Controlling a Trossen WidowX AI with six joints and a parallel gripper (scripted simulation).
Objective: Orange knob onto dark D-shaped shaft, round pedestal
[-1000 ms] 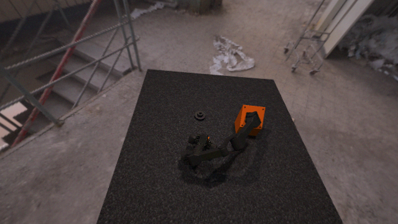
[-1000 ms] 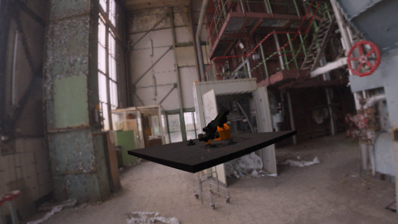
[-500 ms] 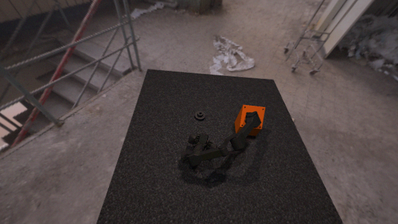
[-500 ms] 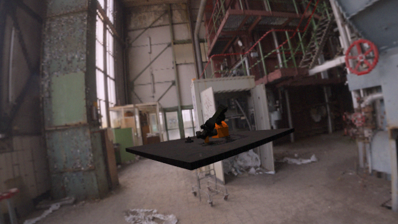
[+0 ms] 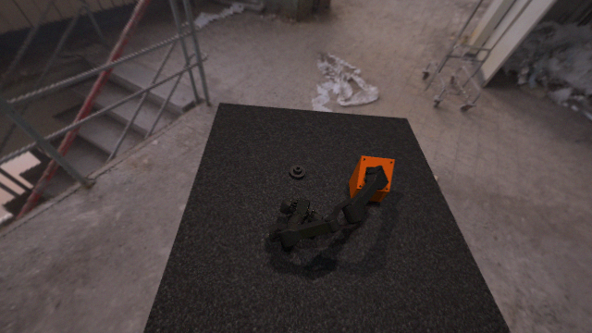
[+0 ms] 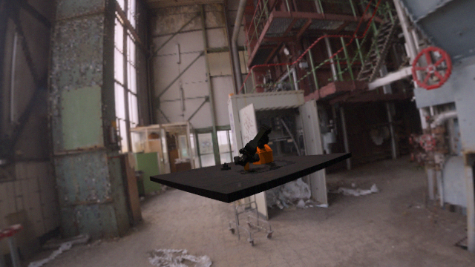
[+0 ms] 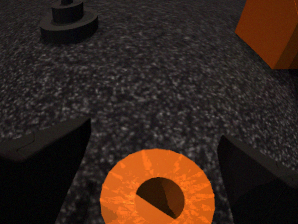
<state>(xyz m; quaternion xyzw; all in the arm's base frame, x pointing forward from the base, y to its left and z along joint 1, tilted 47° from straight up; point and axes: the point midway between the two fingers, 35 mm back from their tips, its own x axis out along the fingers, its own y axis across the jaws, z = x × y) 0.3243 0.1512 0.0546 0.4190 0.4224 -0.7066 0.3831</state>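
The orange knob lies 3 cm to the left of my gripper tip, 2 cm ahead of it and 1 cm below it. From my gripper tip the other things lie so: pedestal 22 cm to the right, 3 cm ahead, 1 cm below.
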